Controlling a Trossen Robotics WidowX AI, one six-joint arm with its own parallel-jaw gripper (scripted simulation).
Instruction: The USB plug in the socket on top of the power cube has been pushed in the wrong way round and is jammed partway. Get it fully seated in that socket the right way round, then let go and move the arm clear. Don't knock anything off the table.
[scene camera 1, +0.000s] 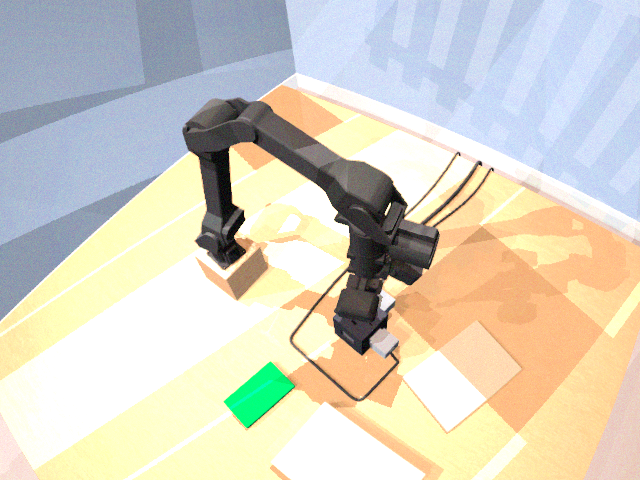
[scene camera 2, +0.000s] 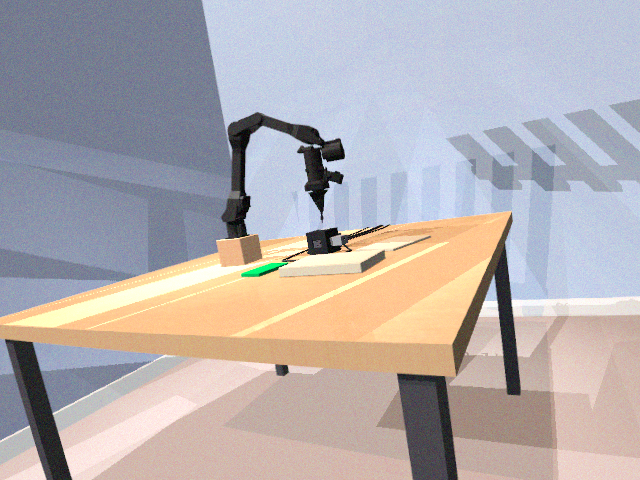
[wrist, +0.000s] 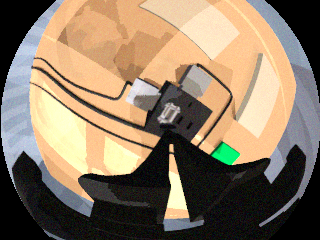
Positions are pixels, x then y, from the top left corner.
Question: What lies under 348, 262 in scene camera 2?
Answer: A pale flat pad.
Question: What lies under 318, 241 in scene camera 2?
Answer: A black power cube.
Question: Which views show my gripper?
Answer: Scene camera 1, scene camera 2 and the wrist view: all of them.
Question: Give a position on a green card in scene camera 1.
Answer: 268, 386
